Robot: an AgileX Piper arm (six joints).
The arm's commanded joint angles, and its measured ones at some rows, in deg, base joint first. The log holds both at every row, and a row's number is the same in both.
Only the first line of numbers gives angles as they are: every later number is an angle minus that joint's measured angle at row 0.
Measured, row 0: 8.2 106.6 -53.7 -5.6 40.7 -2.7
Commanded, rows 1 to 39: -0.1 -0.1 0.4 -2.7 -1.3 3.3; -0.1 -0.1 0.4 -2.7 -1.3 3.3; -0.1 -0.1 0.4 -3.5 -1.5 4.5; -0.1 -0.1 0.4 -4.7 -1.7 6.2; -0.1 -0.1 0.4 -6.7 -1.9 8.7; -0.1 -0.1 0.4 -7.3 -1.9 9.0; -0.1 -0.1 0.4 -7.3 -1.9 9.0; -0.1 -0.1 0.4 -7.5 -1.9 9.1; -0.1 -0.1 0.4 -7.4 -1.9 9.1; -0.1 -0.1 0.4 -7.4 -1.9 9.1; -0.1 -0.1 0.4 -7.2 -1.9 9.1; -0.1 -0.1 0.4 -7.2 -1.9 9.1; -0.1 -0.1 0.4 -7.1 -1.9 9.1; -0.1 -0.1 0.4 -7.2 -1.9 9.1; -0.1 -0.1 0.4 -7.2 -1.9 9.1; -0.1 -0.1 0.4 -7.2 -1.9 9.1; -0.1 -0.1 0.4 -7.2 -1.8 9.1; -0.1 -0.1 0.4 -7.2 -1.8 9.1; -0.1 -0.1 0.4 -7.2 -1.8 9.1; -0.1 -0.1 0.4 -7.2 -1.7 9.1; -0.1 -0.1 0.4 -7.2 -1.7 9.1; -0.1 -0.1 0.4 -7.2 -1.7 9.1; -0.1 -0.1 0.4 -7.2 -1.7 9.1; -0.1 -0.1 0.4 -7.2 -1.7 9.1; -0.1 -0.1 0.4 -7.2 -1.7 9.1; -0.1 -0.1 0.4 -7.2 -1.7 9.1; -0.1 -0.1 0.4 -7.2 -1.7 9.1; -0.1 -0.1 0.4 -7.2 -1.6 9.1; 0.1 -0.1 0.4 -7.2 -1.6 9.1; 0.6 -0.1 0.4 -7.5 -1.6 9.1; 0.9 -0.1 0.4 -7.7 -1.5 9.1; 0.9 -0.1 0.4 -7.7 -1.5 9.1; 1.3 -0.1 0.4 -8.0 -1.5 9.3; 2.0 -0.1 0.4 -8.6 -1.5 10.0; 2.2 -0.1 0.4 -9.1 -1.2 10.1; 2.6 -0.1 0.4 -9.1 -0.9 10.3; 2.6 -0.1 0.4 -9.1 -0.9 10.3; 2.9 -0.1 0.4 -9.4 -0.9 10.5; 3.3 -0.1 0.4 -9.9 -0.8 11.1
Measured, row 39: 2.4 0.0 0.0 -9.3 -1.1 10.0
